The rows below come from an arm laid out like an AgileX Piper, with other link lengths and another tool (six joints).
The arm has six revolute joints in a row. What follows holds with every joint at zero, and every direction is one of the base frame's. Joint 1 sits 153.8 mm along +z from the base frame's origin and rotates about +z. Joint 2 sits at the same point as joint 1 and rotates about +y. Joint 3 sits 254.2 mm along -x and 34.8 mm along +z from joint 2 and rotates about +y. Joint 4 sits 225.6 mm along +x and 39.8 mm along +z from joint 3 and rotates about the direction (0.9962, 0, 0.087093). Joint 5 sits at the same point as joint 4 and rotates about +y. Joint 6 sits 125.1 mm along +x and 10.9 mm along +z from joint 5 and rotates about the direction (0.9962, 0, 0.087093). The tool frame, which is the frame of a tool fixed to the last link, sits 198.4 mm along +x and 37.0 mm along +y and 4.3 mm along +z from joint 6; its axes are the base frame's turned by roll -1.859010, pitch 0.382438 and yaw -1.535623 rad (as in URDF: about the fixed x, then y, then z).
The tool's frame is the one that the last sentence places.
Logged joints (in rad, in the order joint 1, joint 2, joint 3, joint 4, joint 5, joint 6), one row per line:
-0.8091, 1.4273, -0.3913, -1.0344, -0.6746, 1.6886
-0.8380, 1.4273, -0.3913, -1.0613, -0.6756, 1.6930
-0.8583, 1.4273, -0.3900, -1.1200, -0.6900, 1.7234
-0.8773, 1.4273, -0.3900, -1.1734, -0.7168, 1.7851
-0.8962, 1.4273, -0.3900, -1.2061, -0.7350, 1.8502
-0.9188, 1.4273, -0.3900, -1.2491, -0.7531, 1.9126
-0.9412, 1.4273, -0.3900, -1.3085, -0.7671, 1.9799
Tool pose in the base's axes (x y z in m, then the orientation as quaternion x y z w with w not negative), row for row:
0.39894, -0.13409, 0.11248, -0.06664, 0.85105, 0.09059, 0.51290
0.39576, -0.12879, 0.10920, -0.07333, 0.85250, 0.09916, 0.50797
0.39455, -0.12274, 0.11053, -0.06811, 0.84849, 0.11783, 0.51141
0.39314, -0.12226, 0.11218, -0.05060, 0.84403, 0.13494, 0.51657
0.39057, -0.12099, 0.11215, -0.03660, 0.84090, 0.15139, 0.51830
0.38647, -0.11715, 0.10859, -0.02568, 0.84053, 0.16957, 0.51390
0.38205, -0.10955, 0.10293, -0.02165, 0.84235, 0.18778, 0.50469
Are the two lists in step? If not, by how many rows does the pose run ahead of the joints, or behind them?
The pose runs 1 row ahead of the joints: the pose in row i belongs to the joints in row i + 1.
